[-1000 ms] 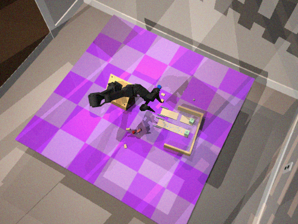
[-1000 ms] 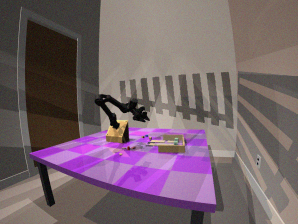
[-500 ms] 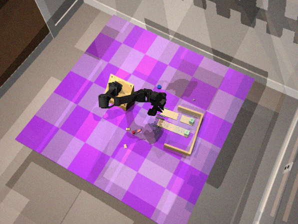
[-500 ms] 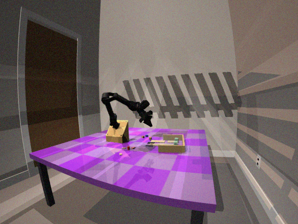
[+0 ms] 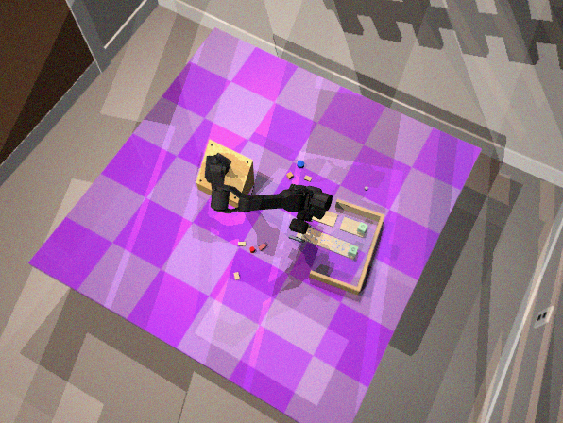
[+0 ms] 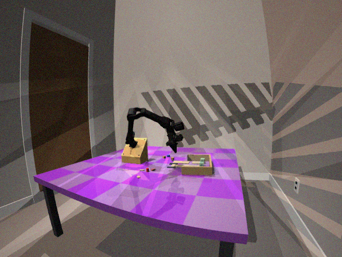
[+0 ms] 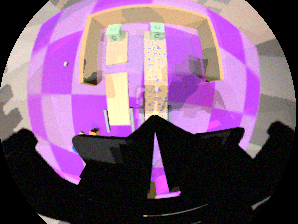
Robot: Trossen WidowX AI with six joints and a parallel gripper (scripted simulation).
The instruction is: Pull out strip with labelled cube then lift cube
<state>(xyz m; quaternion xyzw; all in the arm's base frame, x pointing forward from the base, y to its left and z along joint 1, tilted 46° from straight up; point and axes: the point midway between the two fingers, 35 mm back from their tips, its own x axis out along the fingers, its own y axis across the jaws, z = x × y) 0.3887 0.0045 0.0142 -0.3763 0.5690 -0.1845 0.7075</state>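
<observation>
The strip lies 1 cm ahead of my gripper tip, 8 cm to the left of it and 10 cm below it. From my gripper tip the other things lie so: red piece (14 cm behind, 19 cm to the right, 9 cm below); then blue disc (17 cm behind, 24 cm to the left, 9 cm below).
</observation>
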